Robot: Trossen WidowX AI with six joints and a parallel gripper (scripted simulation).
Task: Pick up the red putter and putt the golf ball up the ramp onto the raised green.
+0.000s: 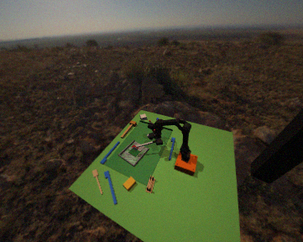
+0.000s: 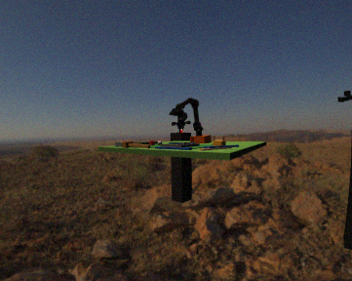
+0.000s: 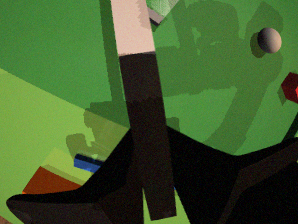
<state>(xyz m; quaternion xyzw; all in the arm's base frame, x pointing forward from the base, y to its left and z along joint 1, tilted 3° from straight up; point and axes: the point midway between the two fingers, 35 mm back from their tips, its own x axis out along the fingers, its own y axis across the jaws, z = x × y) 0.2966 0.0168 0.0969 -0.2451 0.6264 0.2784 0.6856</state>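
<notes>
Now: gripper tip 8 cm to the right of the putter and 8 cm short of it. Round my gripper tip: white golf ball 19 cm ahead, 11 cm to the right, 10 cm below; orange block 43 cm to the left, 10 cm below, 1 cm ahead; red piece 23 cm to the right, 19 cm ahead, 10 cm below.
</notes>
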